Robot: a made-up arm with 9 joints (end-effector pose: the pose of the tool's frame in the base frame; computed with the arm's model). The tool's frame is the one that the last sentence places.
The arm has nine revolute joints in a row. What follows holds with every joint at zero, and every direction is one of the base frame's.
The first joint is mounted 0.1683 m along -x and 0.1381 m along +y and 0.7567 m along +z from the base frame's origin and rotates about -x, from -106 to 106 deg.
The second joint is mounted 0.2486 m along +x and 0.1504 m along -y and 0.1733 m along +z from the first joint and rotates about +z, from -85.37 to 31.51 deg.
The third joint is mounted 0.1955 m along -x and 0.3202 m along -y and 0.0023 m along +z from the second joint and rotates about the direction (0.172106, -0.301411, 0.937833), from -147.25 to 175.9 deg.
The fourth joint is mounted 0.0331 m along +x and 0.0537 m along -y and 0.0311 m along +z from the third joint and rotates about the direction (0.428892, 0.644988, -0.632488), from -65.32 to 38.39 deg.
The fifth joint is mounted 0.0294 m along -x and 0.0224 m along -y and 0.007 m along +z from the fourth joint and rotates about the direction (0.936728, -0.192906, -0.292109), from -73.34 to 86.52 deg.
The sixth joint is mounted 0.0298 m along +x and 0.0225 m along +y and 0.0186 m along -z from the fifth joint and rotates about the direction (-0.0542, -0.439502, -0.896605), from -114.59 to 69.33 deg.
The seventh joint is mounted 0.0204 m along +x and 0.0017 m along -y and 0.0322 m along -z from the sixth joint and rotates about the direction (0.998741, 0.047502, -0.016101), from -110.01 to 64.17 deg.
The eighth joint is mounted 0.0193 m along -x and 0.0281 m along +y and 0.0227 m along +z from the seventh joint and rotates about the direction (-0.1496, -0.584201, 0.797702), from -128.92 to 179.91 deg.
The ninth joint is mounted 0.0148 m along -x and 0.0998 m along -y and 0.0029 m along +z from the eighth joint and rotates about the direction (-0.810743, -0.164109, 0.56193), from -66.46 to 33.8 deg.
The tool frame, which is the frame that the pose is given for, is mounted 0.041 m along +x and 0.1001 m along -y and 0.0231 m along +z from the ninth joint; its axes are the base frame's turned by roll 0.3, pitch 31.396 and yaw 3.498 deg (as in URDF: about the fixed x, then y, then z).
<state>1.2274 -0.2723 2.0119 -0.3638 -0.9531 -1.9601 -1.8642 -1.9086 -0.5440</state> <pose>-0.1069 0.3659 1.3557 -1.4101 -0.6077 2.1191</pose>
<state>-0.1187 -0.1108 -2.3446 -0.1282 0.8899 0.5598 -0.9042 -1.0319 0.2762</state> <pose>-0.0720 -0.2625 1.0017 -0.5886 -0.3187 2.2407</pose>
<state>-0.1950 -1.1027 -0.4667 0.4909 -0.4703 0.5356 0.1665 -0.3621 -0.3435</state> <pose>-0.4711 0.0794 0.9873 1.0518 0.6565 -2.4347</pose>
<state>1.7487 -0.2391 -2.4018 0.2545 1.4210 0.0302 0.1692 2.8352 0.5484</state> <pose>-0.1381 0.5409 0.9815 1.5060 -0.0772 0.9865</pose>
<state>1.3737 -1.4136 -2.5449 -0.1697 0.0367 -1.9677 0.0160 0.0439 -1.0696</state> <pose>-0.2913 0.3446 0.5933 1.7525 -0.9617 -0.6504</pose>
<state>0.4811 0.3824 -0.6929 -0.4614 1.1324 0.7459 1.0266 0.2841 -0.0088</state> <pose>0.0772 -0.3999 1.0739 1.0554 -0.6844 -0.0797</pose>
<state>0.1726 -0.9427 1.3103 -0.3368 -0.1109 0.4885 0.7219 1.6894 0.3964</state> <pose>-0.2863 -0.1408 1.1641 -0.8481 -1.8941 0.9190</pose>
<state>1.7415 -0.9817 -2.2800 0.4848 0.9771 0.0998 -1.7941 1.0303 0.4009</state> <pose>-0.4981 0.4989 0.8670 0.4428 0.1134 -2.3129</pose>
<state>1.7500 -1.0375 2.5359 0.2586 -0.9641 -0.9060 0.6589 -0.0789 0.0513</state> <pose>-0.0653 0.4296 0.7873 2.3616 -1.6820 -0.1599</pose>
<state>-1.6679 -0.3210 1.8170 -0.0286 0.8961 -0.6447 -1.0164 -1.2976 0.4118</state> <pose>-0.0625 -0.0615 0.2304 1.2274 -0.5604 0.7955</pose>
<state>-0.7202 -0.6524 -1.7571 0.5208 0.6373 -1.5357 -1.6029 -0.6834 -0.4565</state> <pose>-0.3964 -0.2470 0.8788 0.5143 1.5915 -1.9341</pose>
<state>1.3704 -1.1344 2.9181 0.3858 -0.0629 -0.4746 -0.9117 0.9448 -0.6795</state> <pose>-0.3118 0.4655 0.7775 1.7931 -1.0272 -2.1067</pose>
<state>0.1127 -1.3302 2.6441 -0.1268 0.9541 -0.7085 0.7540 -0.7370 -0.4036</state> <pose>-0.1208 0.1261 0.8585 -0.0633 1.8071 1.4841</pose>
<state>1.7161 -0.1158 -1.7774 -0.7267 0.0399 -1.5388 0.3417 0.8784 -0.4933</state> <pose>-0.1853 0.2943 1.3447 -0.4984 0.9810 -0.6821</pose>
